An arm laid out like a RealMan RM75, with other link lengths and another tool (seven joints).
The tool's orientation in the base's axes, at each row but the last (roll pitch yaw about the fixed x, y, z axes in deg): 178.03 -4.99 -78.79; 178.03 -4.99 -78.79; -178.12 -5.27 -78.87; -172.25 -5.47 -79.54; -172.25 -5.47 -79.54; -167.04 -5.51 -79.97; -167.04 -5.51 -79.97; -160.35 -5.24 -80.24
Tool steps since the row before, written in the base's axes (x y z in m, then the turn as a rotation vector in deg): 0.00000 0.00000 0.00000 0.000 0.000 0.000; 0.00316 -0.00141 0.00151 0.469 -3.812 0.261; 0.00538 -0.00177 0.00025 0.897 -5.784 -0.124; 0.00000 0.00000 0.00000 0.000 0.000 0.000; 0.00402 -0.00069 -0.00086 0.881 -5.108 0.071; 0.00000 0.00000 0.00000 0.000 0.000 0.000; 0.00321 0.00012 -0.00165 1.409 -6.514 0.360; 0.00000 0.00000 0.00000 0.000 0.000 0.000
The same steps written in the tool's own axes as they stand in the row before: 0.00000 0.00000 0.00000 0.000 0.000 0.000; 0.00212 -0.00278 -0.00143 3.839 0.278 0.083; 0.00279 -0.00493 0.00017 5.812 0.258 0.653; 0.00000 0.00000 0.00000 0.000 0.000 0.000; 0.00132 -0.00366 0.00150 5.166 0.118 0.411; 0.00000 0.00000 0.00000 0.000 0.000 0.000; 0.00028 -0.00272 0.00236 6.664 -0.183 0.331; 0.00000 0.00000 0.00000 0.000 0.000 0.000
